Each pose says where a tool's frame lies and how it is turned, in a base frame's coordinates. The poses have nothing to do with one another.
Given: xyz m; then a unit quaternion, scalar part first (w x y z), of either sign.
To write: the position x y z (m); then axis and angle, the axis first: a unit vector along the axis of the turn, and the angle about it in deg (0 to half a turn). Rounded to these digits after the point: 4 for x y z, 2 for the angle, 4 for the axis.
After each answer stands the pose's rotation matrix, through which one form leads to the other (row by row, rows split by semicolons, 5 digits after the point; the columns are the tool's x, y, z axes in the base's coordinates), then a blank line. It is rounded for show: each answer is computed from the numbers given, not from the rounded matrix.
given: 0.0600 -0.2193 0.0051 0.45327 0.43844 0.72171 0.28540
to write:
0.0600 -0.2193 0.0051 0.4919 0.8097 0.3202 126.09
-0.20463 0.37413 0.90452; 0.89158 0.45264 0.01449; -0.40400 0.80941 -0.42619

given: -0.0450 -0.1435 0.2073 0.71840 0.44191 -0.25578 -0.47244
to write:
-0.0450 -0.1435 0.2073 0.6353 -0.3677 -0.6791 88.16
0.42276 0.45274 -0.78505; -0.90486 0.16304 -0.39325; -0.05005 0.87661 0.47859

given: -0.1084 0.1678 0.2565 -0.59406 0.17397 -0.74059 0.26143
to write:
-0.1084 0.1678 0.2565 -0.2163 0.9207 -0.3250 107.11
-0.23365 0.05293 0.97088; -0.56830 0.80278 -0.18053; -0.78895 -0.59393 -0.15749

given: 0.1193 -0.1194 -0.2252 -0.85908 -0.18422 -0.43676 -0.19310
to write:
0.1193 -0.1194 -0.2252 0.3599 0.8533 0.3773 61.57
0.54391 -0.17086 0.82157; 0.49270 0.85755 -0.14784; -0.67928 0.48520 0.55061

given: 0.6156 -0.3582 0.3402 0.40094 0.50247 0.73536 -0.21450
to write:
0.6156 -0.3582 0.3402 0.5485 0.8027 -0.2341 132.73
-0.17354 0.91100 0.37411; 0.56699 0.40302 -0.71839; -0.80524 0.08745 -0.58647

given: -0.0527 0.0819 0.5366 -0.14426 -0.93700 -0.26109 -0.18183
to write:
-0.0527 0.0819 0.5366 0.9469 0.2638 0.1838 163.41
0.79754 0.43682 0.41607; 0.54174 -0.82204 -0.17539; 0.26542 0.36529 -0.89225

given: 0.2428 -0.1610 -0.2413 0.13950 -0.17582 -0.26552 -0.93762
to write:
0.2428 -0.1610 -0.2413 -0.1776 -0.2681 -0.9469 163.96
-0.89925 0.35496 0.25562; -0.16823 -0.82008 0.54696; 0.40378 0.44886 0.79717

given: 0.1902 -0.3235 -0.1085 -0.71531 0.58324 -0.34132 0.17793
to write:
0.1902 -0.3235 -0.1085 -0.8346 0.4884 -0.2546 88.66
0.70368 -0.14359 0.69585; -0.65270 0.25634 0.71294; -0.28075 -0.95586 0.08666

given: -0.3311 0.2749 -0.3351 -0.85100 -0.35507 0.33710 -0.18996
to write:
-0.3311 0.2749 -0.3351 0.6761 -0.6419 0.3617 63.36
0.70056 -0.56270 -0.43885; 0.08392 0.67568 -0.73240; 0.70864 0.47626 0.52058

